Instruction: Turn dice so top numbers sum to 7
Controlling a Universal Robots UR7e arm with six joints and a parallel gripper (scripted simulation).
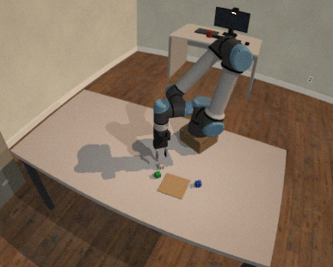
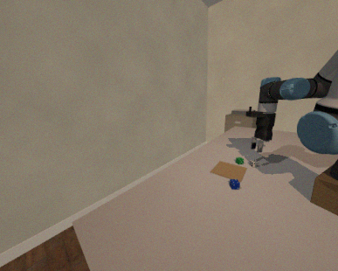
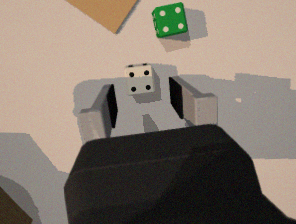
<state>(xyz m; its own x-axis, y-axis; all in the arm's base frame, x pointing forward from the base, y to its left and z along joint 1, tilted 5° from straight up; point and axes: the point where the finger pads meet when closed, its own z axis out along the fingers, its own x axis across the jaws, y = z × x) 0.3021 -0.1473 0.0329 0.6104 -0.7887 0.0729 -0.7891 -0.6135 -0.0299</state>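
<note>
Now: the white die 9 cm below my hand. Also, from my hand: blue die: 24 cm to the left, 9 cm below, 6 cm ahead; then green die: 9 cm below, 7 cm ahead; then tan mat: 11 cm to the left, 11 cm below, 10 cm ahead.
</note>
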